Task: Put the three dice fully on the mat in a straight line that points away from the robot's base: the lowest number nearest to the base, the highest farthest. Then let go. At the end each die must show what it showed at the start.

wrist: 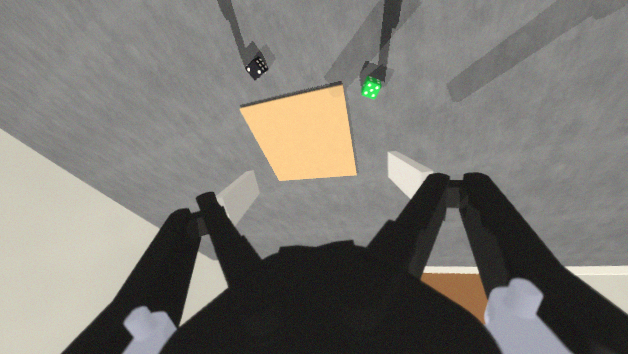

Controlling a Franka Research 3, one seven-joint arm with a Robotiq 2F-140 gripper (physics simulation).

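Observation:
A black die (257, 68) lies on the grey table off the mat, past its upper left corner in the view. One of its faces shows two white pips, another shows several pinkish pips; which face is up is hard to tell. A green die (371, 88) lies off the mat, to the right of its upper right corner, with a face of several white pips towards the camera. The third die does not show in this view. The light orange mat (305, 135) bears no die. My gripper (320, 173) is open and empty, high above the table.
The grey table top (150, 115) carries long dark shadows near both dice and at the upper right. The table's edge runs down the left side, with a pale surface beyond. Another table edge crosses the lower right, with brown floor (452, 290) and a pale strip past it.

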